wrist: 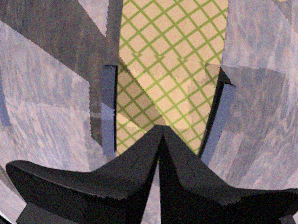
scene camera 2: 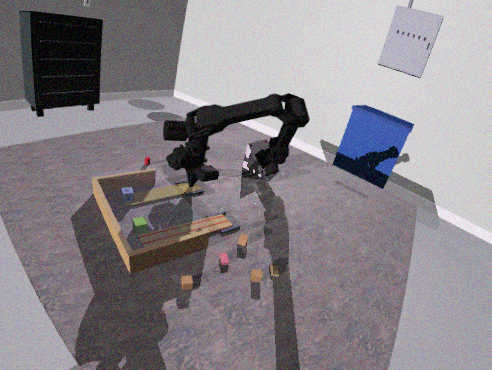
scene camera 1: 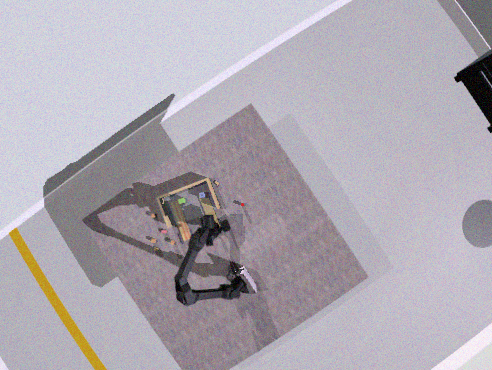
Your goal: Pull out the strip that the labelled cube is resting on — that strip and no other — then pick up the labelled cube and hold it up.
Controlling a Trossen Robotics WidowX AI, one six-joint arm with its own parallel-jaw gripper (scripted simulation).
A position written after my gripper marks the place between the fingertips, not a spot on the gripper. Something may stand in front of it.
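Note:
I can see my gripper (scene camera 2: pixel 190 186), and the wrist view shows it too (wrist: pixel 161 131).

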